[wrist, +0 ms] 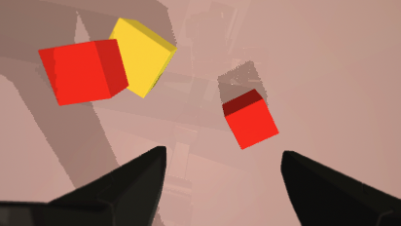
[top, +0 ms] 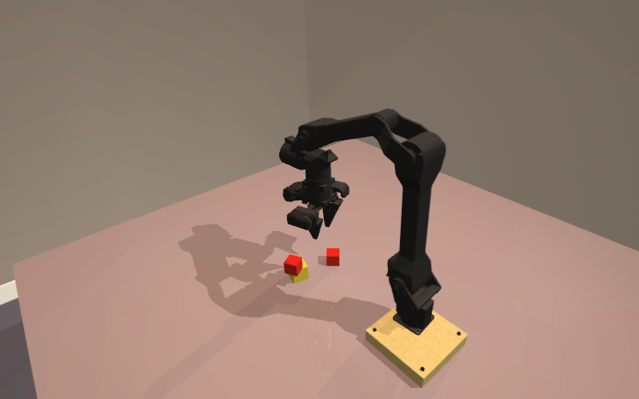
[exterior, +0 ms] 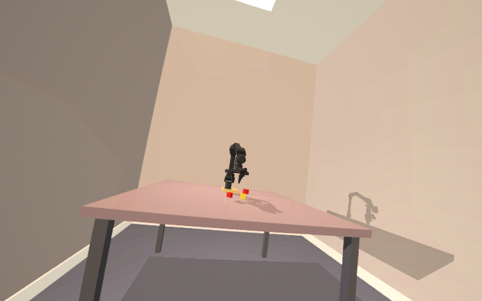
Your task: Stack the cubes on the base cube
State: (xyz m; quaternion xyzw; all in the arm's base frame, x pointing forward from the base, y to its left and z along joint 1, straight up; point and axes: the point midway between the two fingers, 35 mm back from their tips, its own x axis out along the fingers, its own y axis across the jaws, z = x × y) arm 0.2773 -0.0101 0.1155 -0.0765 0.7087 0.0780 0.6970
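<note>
My gripper tip is now 20 mm short of the yellow base cube, 70 mm to the right of it and 90 mm above it.
</note>
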